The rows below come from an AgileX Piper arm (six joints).
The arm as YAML. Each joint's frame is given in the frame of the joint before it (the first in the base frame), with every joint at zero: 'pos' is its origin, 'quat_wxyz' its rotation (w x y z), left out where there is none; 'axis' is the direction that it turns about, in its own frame. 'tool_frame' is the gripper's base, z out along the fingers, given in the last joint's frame.
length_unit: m
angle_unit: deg
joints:
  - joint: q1
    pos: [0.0, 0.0, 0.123]
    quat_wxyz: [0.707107, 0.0, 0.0, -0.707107]
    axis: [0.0, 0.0, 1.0]
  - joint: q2
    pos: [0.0, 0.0, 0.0]
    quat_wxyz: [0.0, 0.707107, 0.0, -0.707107]
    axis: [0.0, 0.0, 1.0]
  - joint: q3
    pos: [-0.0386, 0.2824, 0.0]
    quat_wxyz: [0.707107, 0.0, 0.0, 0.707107]
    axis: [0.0, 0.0, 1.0]
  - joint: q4
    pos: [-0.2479, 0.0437, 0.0]
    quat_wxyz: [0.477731, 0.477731, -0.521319, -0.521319]
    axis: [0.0, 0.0, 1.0]
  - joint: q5
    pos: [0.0, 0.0, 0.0]
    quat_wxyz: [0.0, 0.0, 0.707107, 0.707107]
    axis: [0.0, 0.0, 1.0]
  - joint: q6
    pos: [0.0, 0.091, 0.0]
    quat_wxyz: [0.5, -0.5, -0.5, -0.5]
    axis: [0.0, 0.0, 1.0]
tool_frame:
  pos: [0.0, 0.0, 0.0]
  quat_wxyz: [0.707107, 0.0, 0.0, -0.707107]
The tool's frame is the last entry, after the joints.
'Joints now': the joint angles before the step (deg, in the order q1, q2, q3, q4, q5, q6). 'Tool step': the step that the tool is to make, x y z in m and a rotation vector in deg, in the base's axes. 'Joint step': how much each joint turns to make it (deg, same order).
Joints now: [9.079 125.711 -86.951 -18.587 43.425 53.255]
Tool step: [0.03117 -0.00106 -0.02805 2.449 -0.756 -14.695]
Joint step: [-0.539 9.269 -10.991 -0.121 3.980 13.879]
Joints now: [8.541 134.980 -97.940 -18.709 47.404 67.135]
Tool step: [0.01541 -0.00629 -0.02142 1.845 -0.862 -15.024]
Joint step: [-0.824 5.991 -6.895 -0.346 3.440 14.110]
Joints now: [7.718 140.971 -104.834 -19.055 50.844 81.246]
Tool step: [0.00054 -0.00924 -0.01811 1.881 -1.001 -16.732]
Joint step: [-1.002 2.858 -1.500 -0.194 1.659 16.070]
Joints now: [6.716 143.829 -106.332 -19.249 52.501 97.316]
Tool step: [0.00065 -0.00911 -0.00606 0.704 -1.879 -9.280]
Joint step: [-1.001 0.833 -0.184 -0.618 -0.204 9.051]
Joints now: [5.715 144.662 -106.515 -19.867 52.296 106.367]
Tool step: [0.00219 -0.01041 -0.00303 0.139 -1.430 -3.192]
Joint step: [-1.208 0.474 -0.168 -0.597 -1.067 2.740]
